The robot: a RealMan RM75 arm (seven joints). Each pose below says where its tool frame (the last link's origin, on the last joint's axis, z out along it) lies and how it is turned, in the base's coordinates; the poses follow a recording.
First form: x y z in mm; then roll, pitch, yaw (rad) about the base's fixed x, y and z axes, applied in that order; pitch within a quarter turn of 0, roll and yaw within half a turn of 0.
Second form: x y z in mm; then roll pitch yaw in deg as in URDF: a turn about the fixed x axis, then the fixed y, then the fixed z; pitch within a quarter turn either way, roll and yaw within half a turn. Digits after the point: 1 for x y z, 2 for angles.
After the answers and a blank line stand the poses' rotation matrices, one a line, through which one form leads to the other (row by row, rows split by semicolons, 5 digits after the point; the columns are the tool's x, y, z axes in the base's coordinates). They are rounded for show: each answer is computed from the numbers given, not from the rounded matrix.
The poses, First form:
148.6 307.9 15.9 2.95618 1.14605 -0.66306
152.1 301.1 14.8 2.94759 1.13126 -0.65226
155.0 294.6 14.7 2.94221 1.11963 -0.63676
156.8 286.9 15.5 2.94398 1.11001 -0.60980
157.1 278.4 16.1 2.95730 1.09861 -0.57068
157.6 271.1 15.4 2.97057 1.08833 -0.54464
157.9 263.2 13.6 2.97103 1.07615 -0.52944
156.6 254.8 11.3 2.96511 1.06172 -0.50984
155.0 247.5 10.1 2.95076 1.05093 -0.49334
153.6 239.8 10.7 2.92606 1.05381 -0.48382
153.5 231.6 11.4 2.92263 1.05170 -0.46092
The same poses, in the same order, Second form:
148.6 307.9 15.9 169.38 65.66 -37.99
152.1 301.1 14.8 168.88 64.82 -37.37
155.0 294.6 14.7 168.58 64.15 -36.48
156.8 286.9 15.5 168.68 63.60 -34.94
157.1 278.4 16.1 169.44 62.95 -32.70
157.6 271.1 15.4 170.20 62.36 -31.21
157.9 263.2 13.6 170.23 61.66 -30.33
156.6 254.8 11.3 169.89 60.83 -29.21
155.0 247.5 10.1 169.07 60.21 -28.27
153.6 239.8 10.7 167.65 60.38 -27.72
153.5 231.6 11.4 167.45 60.26 -26.41

0.32477 -0.47260 -0.81925; -0.25365 -0.87800 0.40593; -0.91114 0.07597 -0.40503
0.33817 -0.45695 -0.82270; -0.25828 -0.88570 0.38577; -0.90495 0.08204 -0.41754
0.35057 -0.43950 -0.82701; -0.25925 -0.89408 0.36525; -0.89994 0.08636 -0.42738
0.36451 -0.41740 -0.83241; -0.25465 -0.90452 0.34205; -0.89570 0.08730 -0.43600
0.38276 -0.39372 -0.83575; -0.24570 -0.91544 0.31873; -0.89058 0.08335 -0.44713
0.39684 -0.38160 -0.83481; -0.24039 -0.92095 0.30671; -0.88585 0.07896 -0.45720
0.40973 -0.36878 -0.83434; -0.23976 -0.92602 0.29156; -0.88014 0.08058 -0.46783
0.42539 -0.34665 -0.83599; -0.23786 -0.93408 0.26629; -0.87320 0.08557 -0.47980
0.43753 -0.31999 -0.84034; -0.23525 -0.94273 0.23648; -0.86789 0.09422 -0.48775
0.43753 -0.28982 -0.85122; -0.22991 -0.95123 0.20570; -0.86931 0.10571 -0.48283
0.44432 -0.26523 -0.85570; -0.22065 -0.95814 0.18241; -0.86827 0.10776 -0.48425

